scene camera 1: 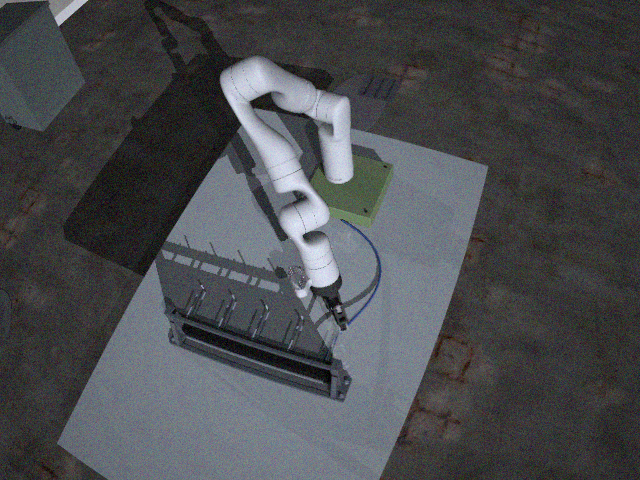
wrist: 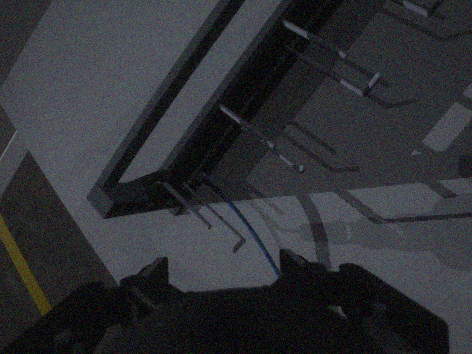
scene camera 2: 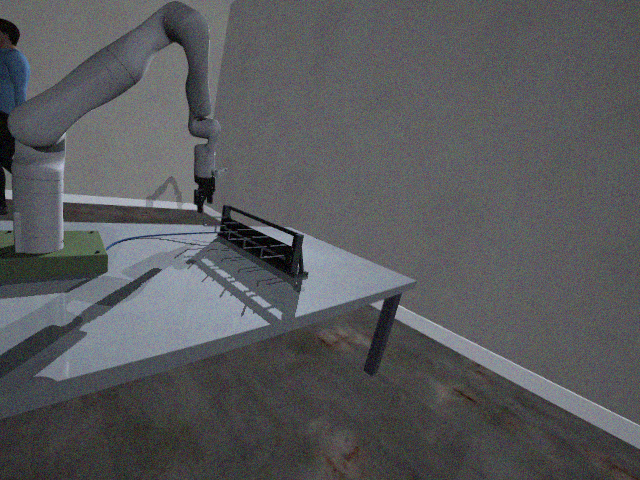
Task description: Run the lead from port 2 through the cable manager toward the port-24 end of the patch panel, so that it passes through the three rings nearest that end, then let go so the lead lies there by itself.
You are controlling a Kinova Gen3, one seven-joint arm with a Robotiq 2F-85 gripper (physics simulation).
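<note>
The dark patch panel [scene camera 1: 339, 381] [scene camera 2: 298, 252] [wrist: 129, 200] stands on the grey table, with cable-manager rings [scene camera 1: 228, 307] [wrist: 236, 233] sticking out along one side. The blue lead [scene camera 1: 378, 267] [scene camera 2: 161, 234] [wrist: 250, 230] arcs over the table from the green arm base and enters the panel at its right end in scene camera 1. It passes through no ring that I can see. My gripper [scene camera 1: 342, 326] [scene camera 2: 200, 206] [wrist: 225, 266] is open and empty. It hangs just above that same end of the panel. In the wrist view the lead runs beside the right finger, untouched.
The green base block [scene camera 1: 366, 190] [scene camera 2: 90, 252] carries the arm at the back of the table [scene camera 1: 423, 248] [scene camera 2: 347, 278]. The table's edges lie close to the panel's front. The panel's and arm's shadows fall across the table behind the rings.
</note>
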